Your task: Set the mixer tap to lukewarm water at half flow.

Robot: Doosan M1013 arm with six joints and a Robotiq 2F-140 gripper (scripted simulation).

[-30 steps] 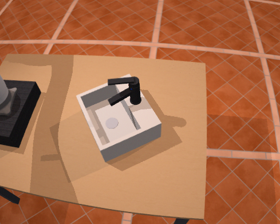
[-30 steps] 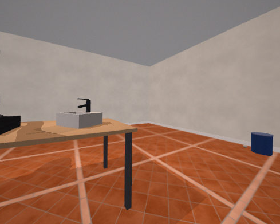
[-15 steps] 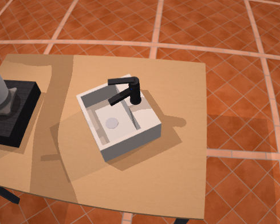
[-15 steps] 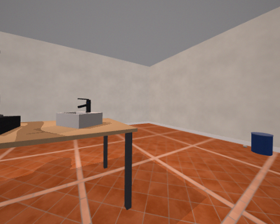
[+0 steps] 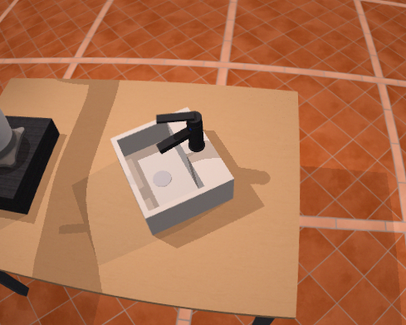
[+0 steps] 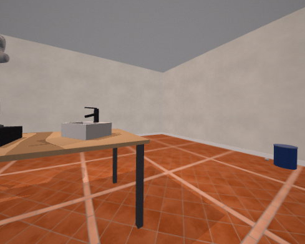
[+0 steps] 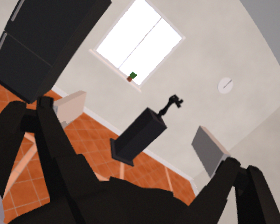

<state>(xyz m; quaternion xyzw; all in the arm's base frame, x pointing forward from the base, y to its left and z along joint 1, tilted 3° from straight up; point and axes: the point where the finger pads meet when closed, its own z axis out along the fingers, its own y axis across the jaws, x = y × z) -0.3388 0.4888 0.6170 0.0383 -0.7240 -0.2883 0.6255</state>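
Right now my hand is 102 cm short of the lever, 59 cm to the left of it and 43 cm above it. Also, from my hand: black mixer tap 105 cm ahead, 60 cm to the right, 47 cm below; grey sink basin 96 cm ahead, 64 cm to the right, 66 cm below.
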